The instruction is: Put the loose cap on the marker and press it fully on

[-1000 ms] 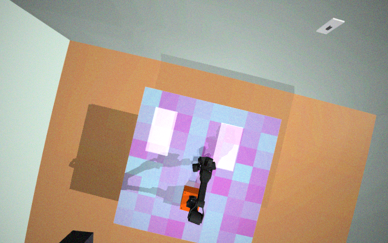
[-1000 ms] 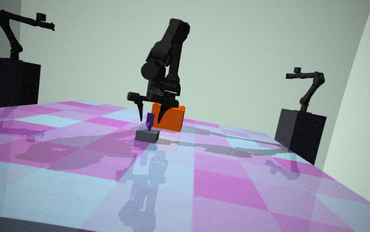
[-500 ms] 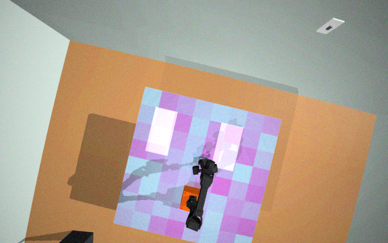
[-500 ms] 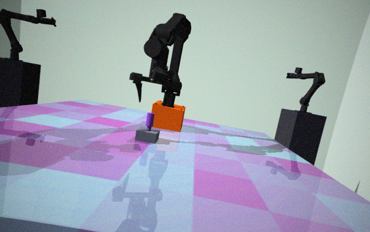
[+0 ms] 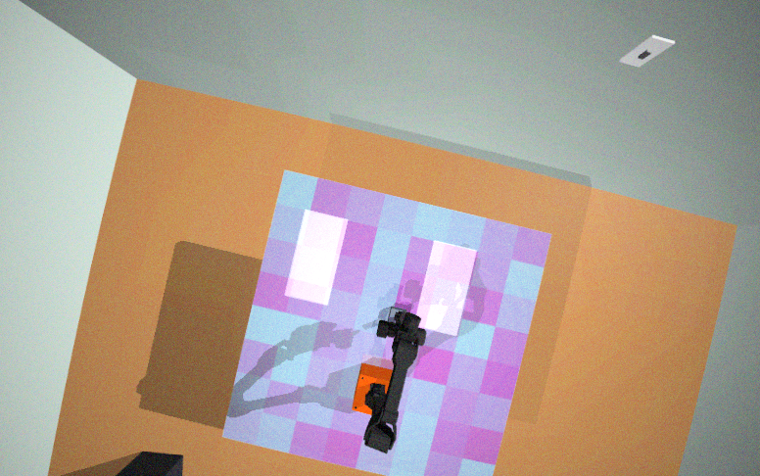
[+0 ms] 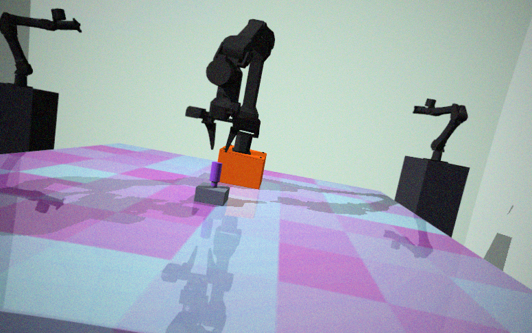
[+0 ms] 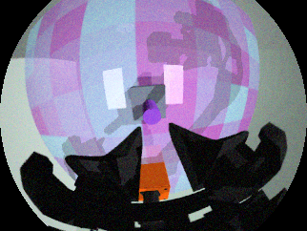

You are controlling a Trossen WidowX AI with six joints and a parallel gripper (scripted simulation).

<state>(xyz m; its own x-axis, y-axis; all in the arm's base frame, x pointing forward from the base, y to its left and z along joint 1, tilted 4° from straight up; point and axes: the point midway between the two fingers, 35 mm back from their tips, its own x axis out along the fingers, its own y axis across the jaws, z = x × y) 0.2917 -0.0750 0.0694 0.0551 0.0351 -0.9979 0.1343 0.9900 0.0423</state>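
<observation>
Now: the purple cap 60 mm below my gripper tip. The rest, counted from my gripper tip: grey holder block (120 mm below).
</observation>
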